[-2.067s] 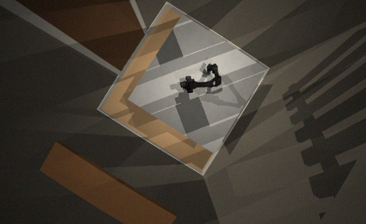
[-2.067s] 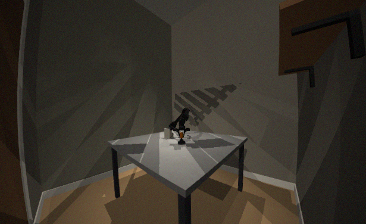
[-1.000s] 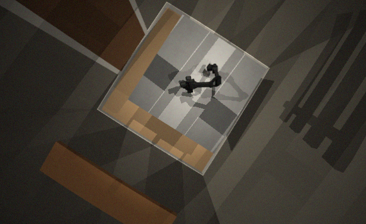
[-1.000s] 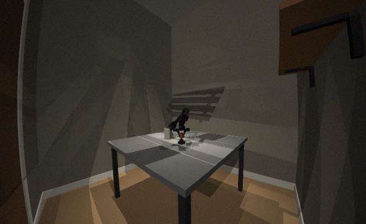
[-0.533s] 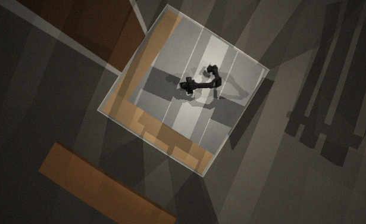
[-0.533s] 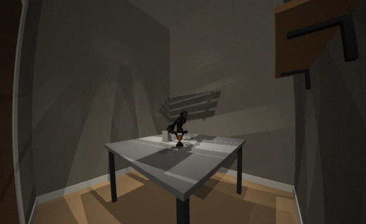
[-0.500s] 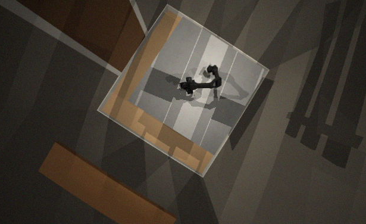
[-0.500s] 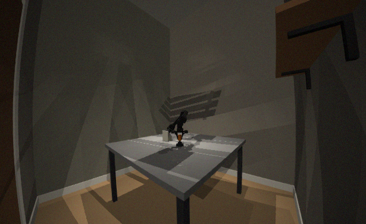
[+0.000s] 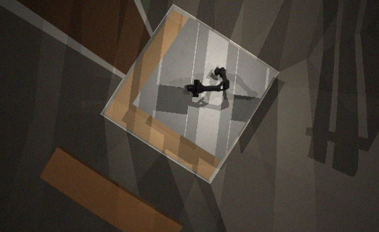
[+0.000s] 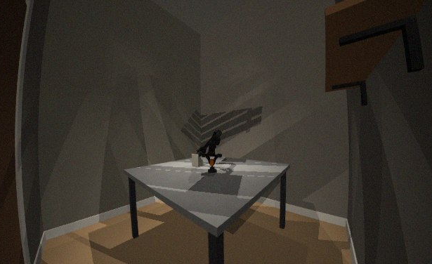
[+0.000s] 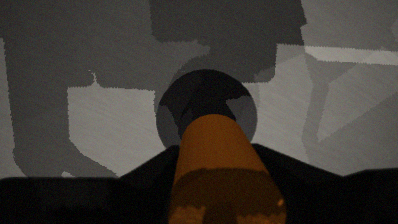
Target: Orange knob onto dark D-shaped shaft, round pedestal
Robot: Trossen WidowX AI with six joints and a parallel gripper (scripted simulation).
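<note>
My gripper tip is 2 cm below the orange knob. Also, from my gripper tip: dark round pedestal 4 cm below.
</note>
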